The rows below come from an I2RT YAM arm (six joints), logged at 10 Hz.
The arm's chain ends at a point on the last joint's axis. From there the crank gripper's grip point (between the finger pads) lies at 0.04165 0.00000 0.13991 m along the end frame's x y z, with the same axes.
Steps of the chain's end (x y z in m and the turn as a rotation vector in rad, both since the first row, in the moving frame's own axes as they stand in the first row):
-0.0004 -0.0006 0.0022 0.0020 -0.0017 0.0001
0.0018 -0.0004 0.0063 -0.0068 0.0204 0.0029
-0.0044 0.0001 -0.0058 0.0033 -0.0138 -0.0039
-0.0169 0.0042 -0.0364 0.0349 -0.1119 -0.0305
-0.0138 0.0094 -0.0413 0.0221 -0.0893 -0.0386
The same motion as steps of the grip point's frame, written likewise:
-0.0006 -0.0009 0.0023 0.0020 -0.0017 0.0001
0.0046 0.0007 0.0054 -0.0068 0.0204 0.0029
-0.0063 -0.0005 -0.0052 0.0033 -0.0138 -0.0039
-0.0329 -0.0018 -0.0327 0.0349 -0.1119 -0.0305
-0.0265 0.0049 -0.0382 0.0221 -0.0893 -0.0386

